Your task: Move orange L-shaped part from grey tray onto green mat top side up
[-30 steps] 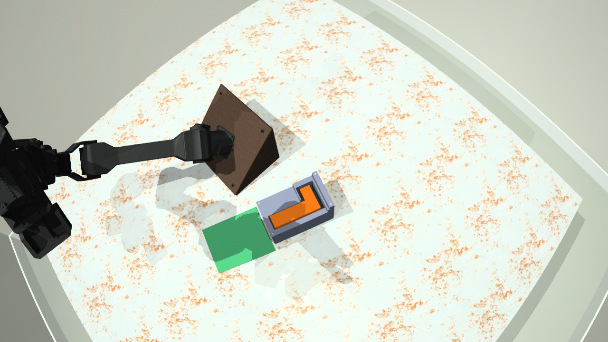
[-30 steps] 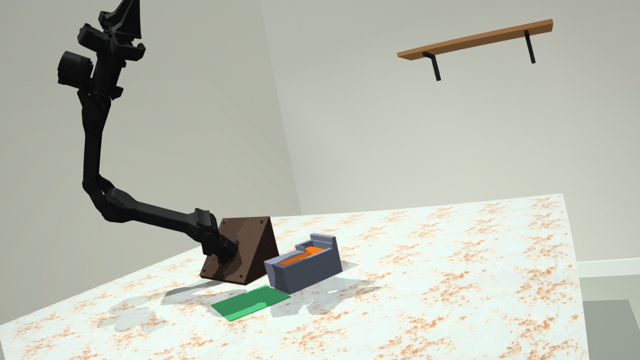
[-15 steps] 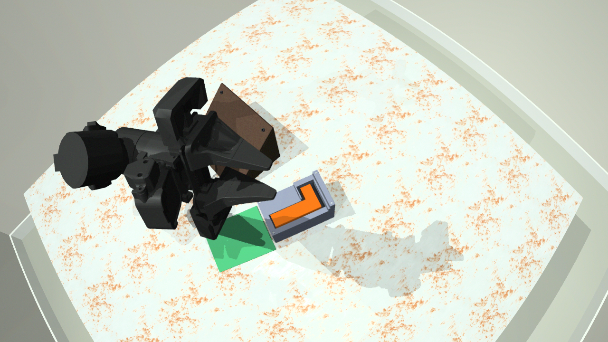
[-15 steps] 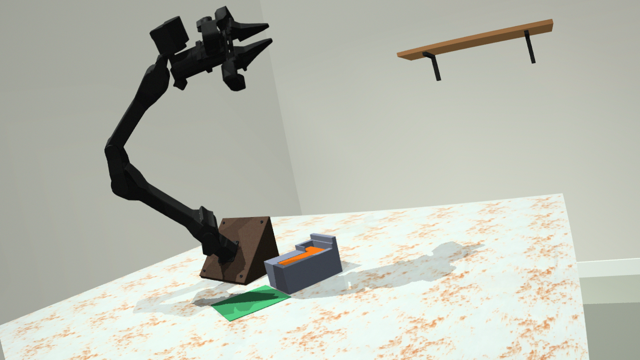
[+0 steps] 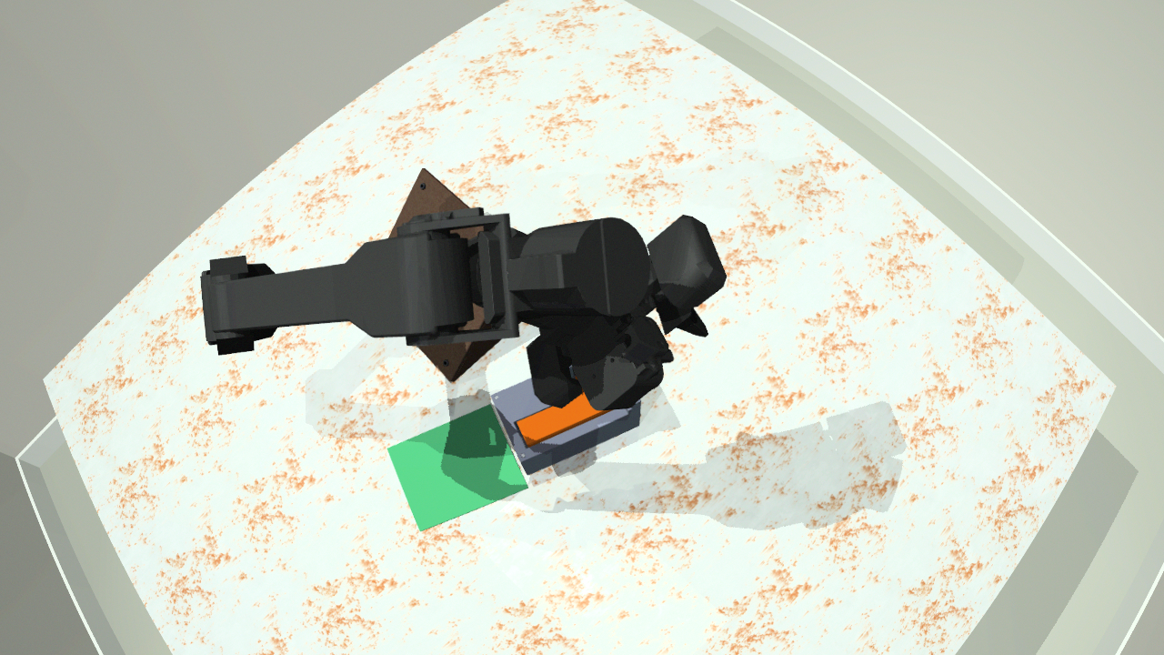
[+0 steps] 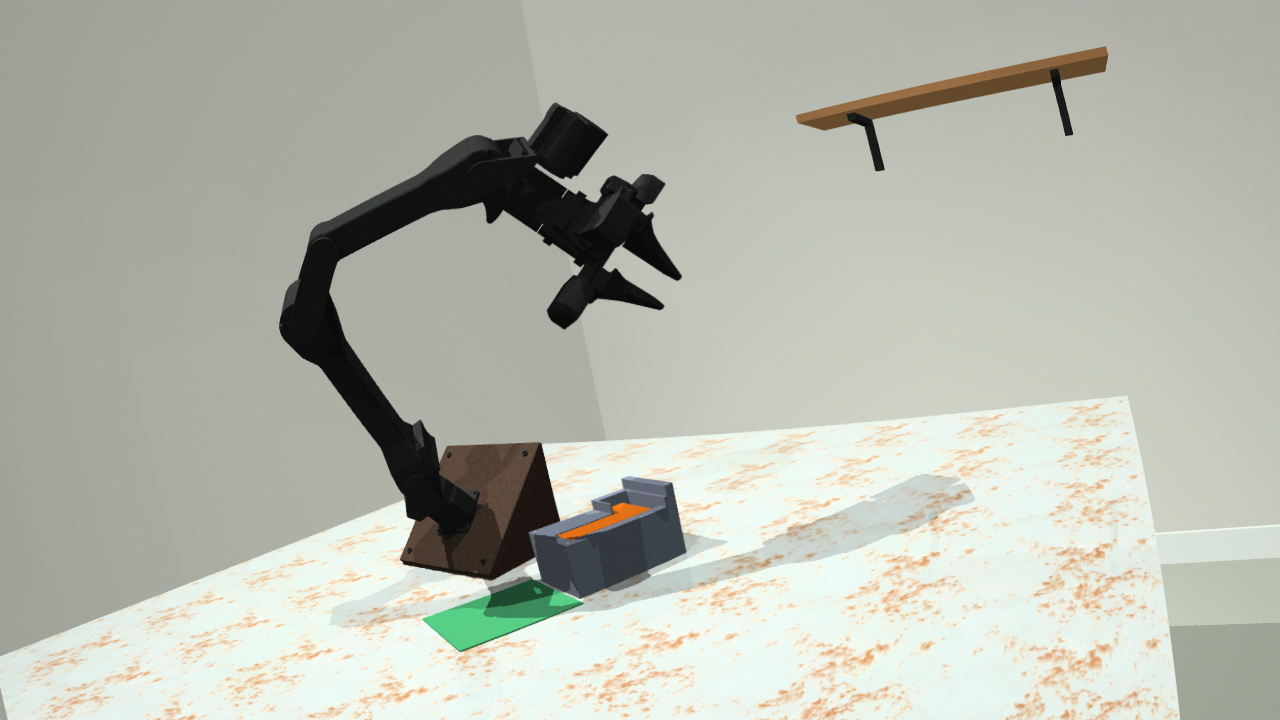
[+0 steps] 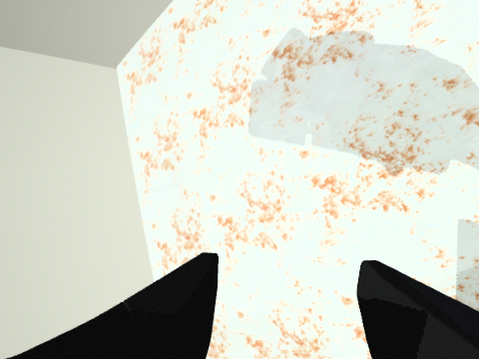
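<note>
Right now my gripper tip is 11 cm past the orange L-shaped part, 4 cm to the left of it and 25 cm above it. The rest, counted from my gripper tip: green mat: 19 cm behind, 19 cm to the right, 31 cm below.
</note>
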